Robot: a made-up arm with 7 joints.
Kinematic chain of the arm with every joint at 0, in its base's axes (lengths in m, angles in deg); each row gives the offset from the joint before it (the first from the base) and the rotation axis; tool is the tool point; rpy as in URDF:
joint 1: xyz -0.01 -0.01 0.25 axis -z
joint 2: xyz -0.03 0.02 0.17 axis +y
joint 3: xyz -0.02 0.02 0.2 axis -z
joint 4: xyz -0.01 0 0.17 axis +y
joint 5: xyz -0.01 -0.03 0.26 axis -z
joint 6: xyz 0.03 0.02 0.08 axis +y
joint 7: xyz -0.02 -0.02 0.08 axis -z
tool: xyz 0 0 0 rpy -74.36 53.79 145.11
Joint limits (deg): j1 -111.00..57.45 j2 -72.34..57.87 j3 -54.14..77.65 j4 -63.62..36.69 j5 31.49..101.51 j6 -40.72..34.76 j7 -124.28..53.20
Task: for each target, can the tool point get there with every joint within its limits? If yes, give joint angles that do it. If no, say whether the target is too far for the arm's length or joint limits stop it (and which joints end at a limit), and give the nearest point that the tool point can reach.
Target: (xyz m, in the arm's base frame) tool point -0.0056 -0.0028 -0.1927
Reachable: no: joint limits stop it (at a limit: joint 1, joint 2, joint 4, joint 5, joint 6) | nearest point -0.3342 0.5315 0.1964 | short by 0.738 m
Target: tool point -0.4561 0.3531 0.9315
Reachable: yes | joints 22.45 -23.79 29.71 -39.76 89.73 -18.81 24.13
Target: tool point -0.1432 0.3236 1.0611
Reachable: yes | joints -66.36 39.98 52.55 -40.35 94.11 -24.83 -76.31
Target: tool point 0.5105 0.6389 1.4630
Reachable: no: too far | nearest point 0.2902 0.3642 1.0372 | short by 0.553 m
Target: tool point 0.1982 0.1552 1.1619
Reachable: yes | joints -18.59 27.97 64.31 -10.34 53.09 11.36 12.27
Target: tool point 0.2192 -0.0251 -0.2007
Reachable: no: joint limits stop it (at a limit: joint 1, joint 2, joint 4, joint 5, joint 6) | nearest point 0.3116 -0.5530 0.2238 | short by 0.684 m
